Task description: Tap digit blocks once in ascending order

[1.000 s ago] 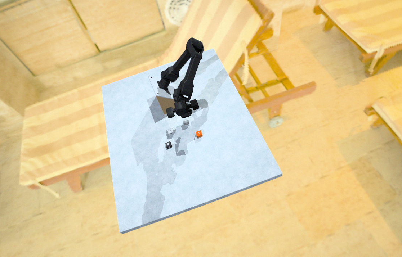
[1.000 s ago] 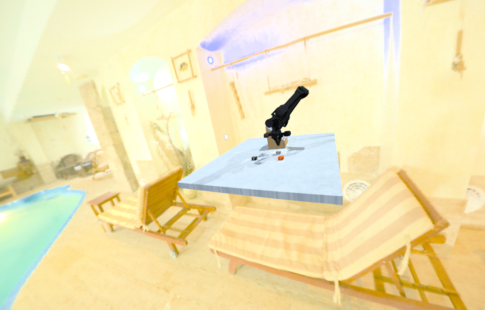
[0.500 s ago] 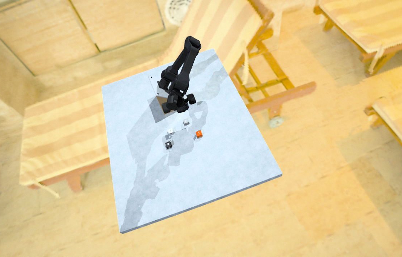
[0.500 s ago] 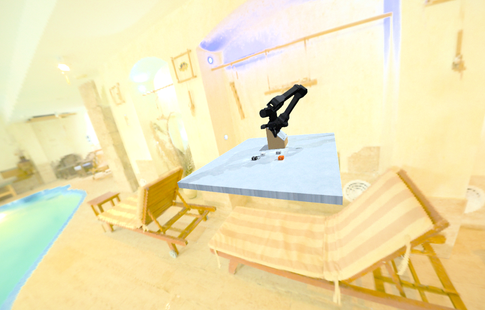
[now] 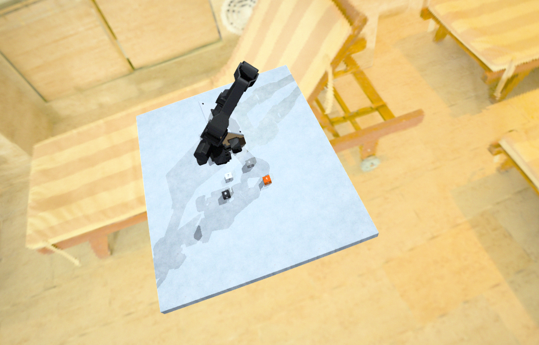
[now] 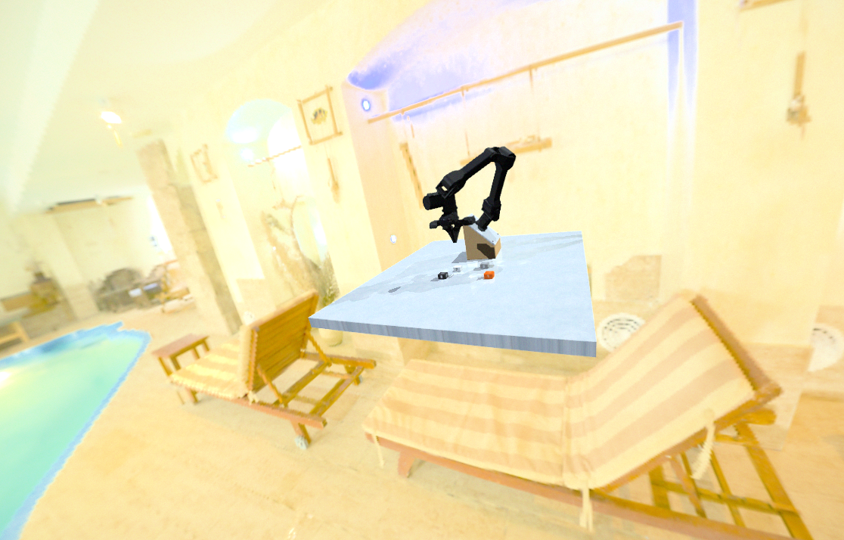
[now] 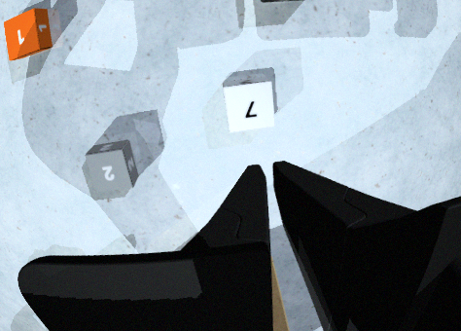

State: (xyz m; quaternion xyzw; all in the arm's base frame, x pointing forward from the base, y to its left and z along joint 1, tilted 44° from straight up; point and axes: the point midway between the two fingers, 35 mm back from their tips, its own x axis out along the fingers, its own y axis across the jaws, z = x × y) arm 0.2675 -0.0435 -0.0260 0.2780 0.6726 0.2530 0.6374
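The white block is 110 mm below my gripper tip and 10 mm to the right of it. Also, from my gripper tip: orange block: 150 mm to the left, 110 mm below, 90 mm ahead; grey block: 110 mm to the left, 110 mm below, 30 mm behind; black block: 110 mm below, 80 mm ahead, 40 mm to the right.
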